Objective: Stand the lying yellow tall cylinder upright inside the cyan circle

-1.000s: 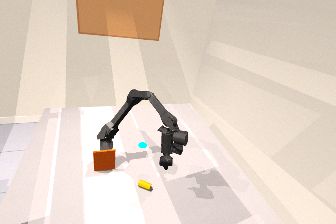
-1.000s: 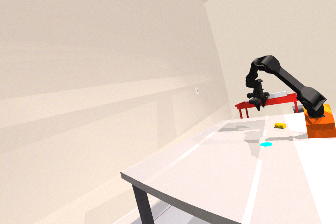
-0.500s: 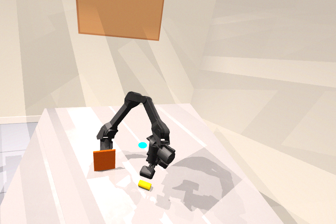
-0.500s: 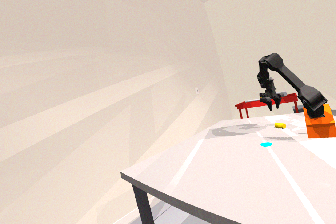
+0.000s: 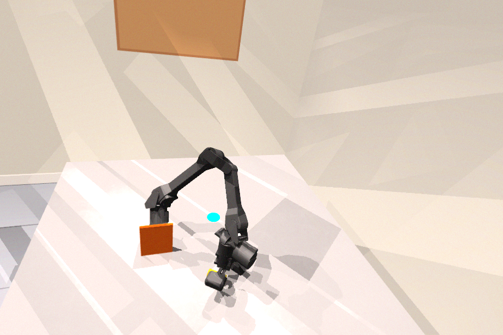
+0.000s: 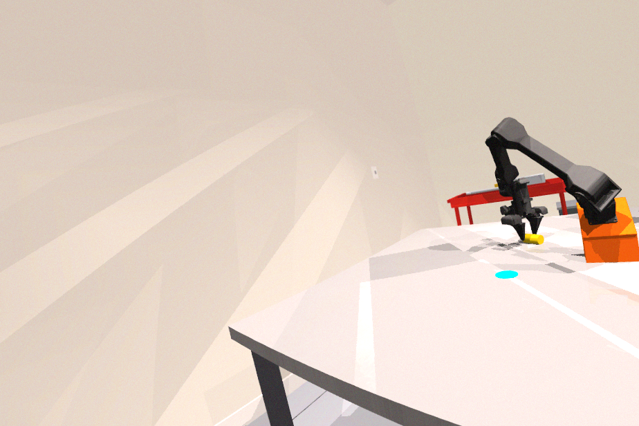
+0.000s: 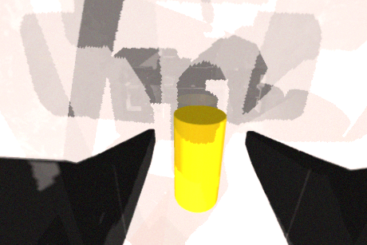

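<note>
My gripper tip is now 1 cm to the right of the yellow cylinder and 1 cm past it. Round my gripper tip: cyan circle (32 cm to the left, 4 cm ahead, 2 cm below).
</note>
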